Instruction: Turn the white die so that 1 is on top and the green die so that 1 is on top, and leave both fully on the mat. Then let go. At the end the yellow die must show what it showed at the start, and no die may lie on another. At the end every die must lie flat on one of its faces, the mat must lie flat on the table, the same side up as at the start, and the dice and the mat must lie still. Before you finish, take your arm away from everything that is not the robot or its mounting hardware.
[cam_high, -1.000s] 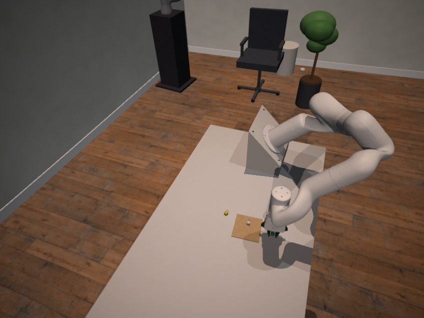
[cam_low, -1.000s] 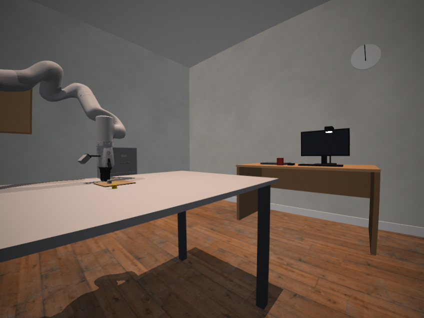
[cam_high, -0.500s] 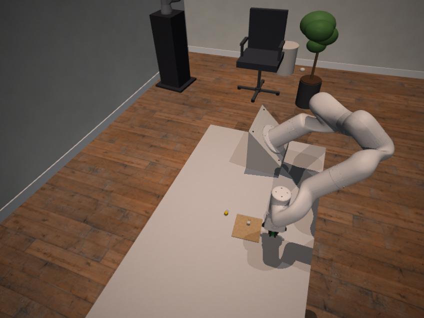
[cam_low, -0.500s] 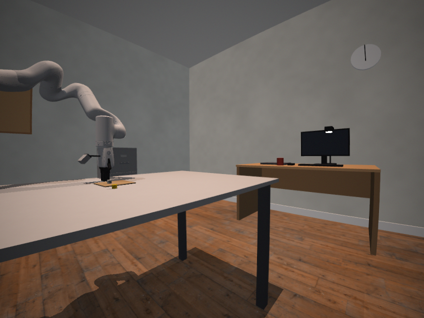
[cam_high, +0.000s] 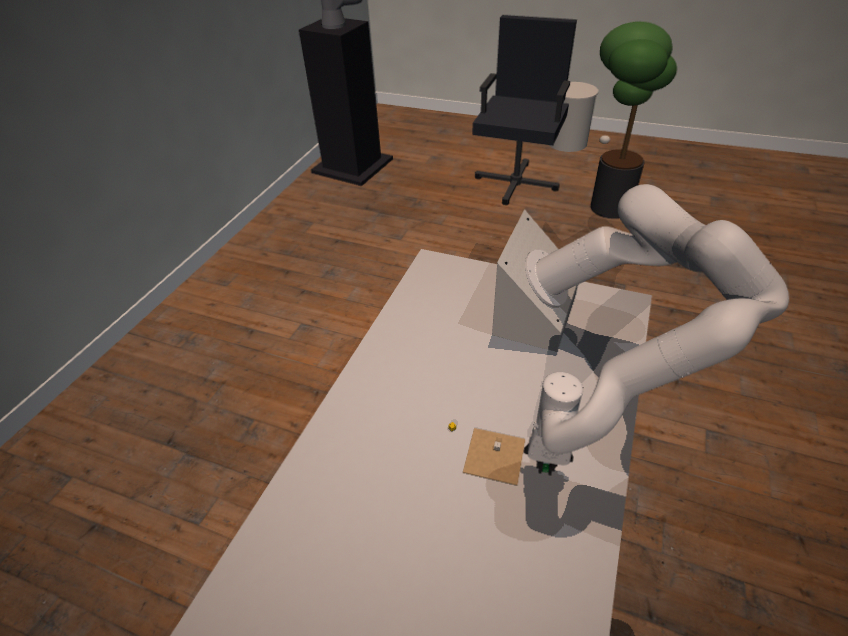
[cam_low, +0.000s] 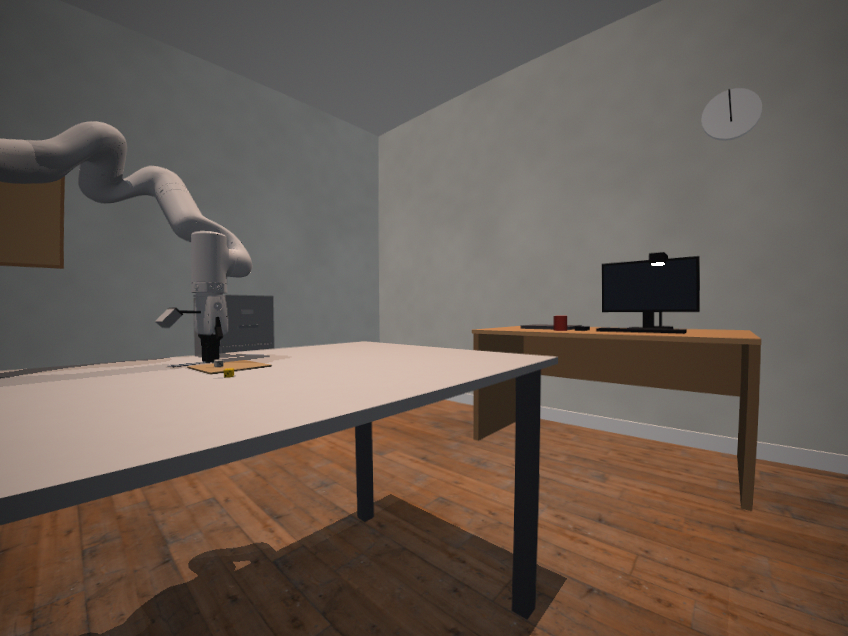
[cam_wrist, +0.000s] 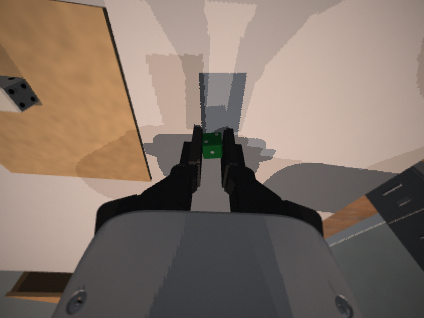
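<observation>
My gripper is now 130 mm to the left of the mat, 20 mm short of it and 20 mm above it. From my hand the other things lie so: white die: 130 mm to the right, 10 mm below; then yellow die: 270 mm to the right, 10 mm below, 10 mm behind; then green die: 10 mm below.
</observation>
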